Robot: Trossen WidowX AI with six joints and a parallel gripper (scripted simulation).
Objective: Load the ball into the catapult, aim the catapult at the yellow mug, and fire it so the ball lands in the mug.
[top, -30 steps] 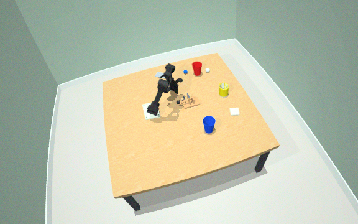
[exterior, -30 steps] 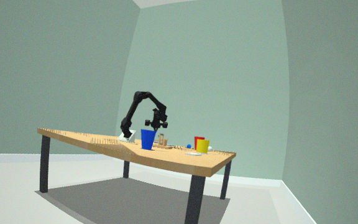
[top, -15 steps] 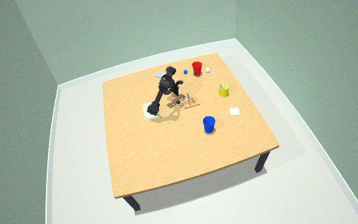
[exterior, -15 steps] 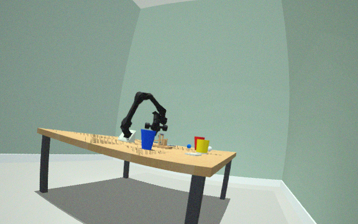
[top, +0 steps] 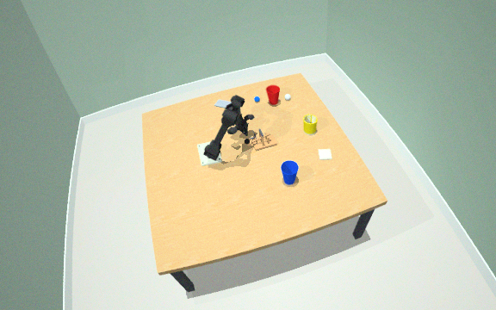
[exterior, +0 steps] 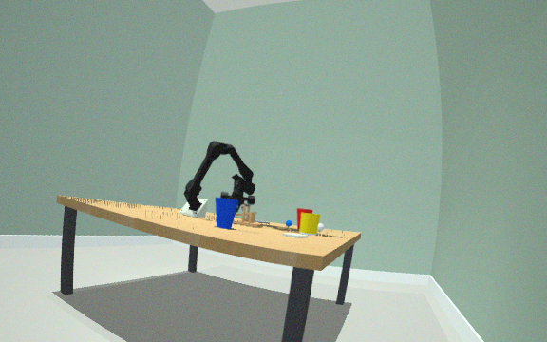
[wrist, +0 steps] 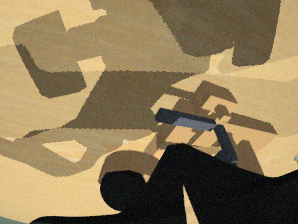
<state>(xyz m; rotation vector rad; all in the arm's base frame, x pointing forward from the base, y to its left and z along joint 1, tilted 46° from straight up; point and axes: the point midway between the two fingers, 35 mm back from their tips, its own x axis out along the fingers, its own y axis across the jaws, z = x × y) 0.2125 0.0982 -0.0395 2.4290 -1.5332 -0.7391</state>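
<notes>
The black ball is 50 mm to the right of my gripper tip and 10 mm behind it. From my gripper tip the other things lie so: yellow mug 410 mm ahead, 30 mm below, 10 mm to the left; blue cup 350 mm to the right, 180 mm ahead, 30 mm below; wooden catapult 60 mm ahead, 20 mm to the right, 10 mm below.
</notes>
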